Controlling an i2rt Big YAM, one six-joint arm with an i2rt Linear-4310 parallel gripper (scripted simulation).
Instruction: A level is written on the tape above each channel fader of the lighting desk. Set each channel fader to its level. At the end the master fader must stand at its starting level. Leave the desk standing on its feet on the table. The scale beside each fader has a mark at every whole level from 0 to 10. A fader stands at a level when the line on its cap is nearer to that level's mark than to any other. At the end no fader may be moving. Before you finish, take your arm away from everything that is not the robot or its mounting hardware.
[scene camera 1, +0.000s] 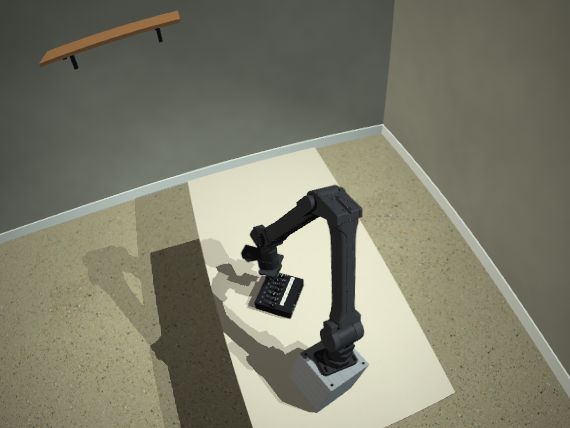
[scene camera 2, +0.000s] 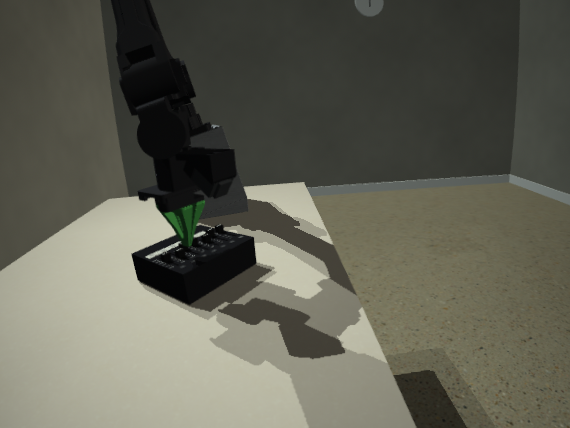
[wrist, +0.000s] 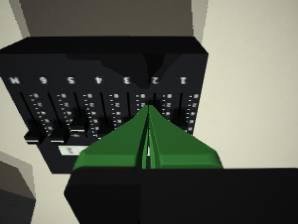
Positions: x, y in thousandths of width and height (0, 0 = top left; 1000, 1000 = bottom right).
In view: my gripper (scene camera 2: 329, 574).
My gripper also shows in the wrist view (wrist: 498, 502).
